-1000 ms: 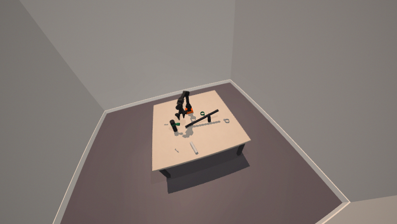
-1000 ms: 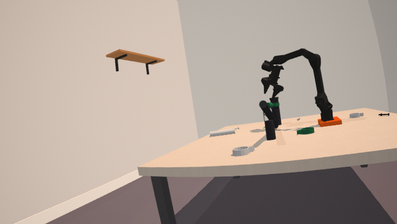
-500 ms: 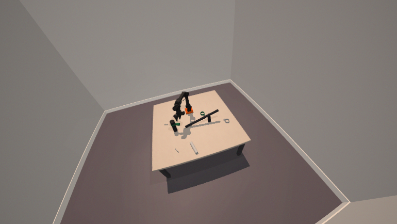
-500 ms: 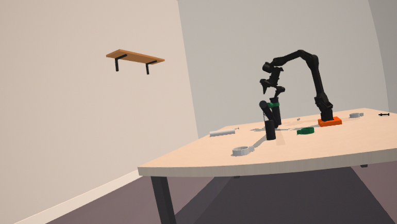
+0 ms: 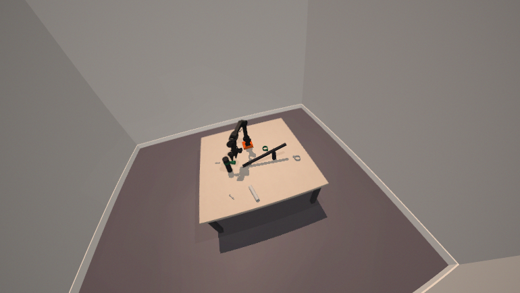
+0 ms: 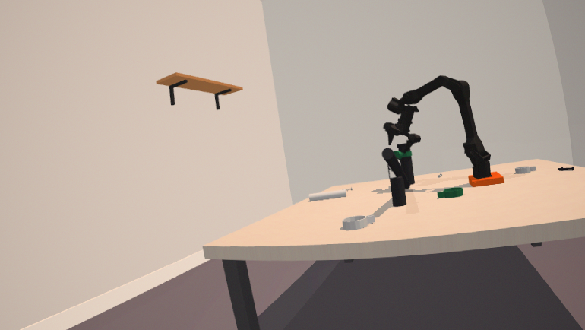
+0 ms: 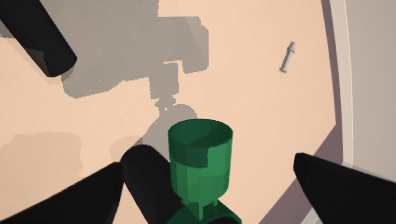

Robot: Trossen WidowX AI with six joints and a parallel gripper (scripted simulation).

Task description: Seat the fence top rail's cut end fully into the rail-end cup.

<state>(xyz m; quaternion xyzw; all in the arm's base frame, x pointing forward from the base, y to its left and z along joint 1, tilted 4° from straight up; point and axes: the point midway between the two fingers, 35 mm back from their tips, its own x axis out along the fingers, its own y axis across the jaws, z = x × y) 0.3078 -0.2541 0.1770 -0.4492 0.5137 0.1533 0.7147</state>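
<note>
The cup lies 30 mm to the right of my gripper tip and 30 mm below it. From my gripper tip the other things lie so: green ring 420 mm to the left, 170 mm below, 150 mm behind; short post 440 mm to the left, 80 mm below, 40 mm ahead; white tube 360 mm ahead, 170 mm below, 50 mm to the left.
</note>
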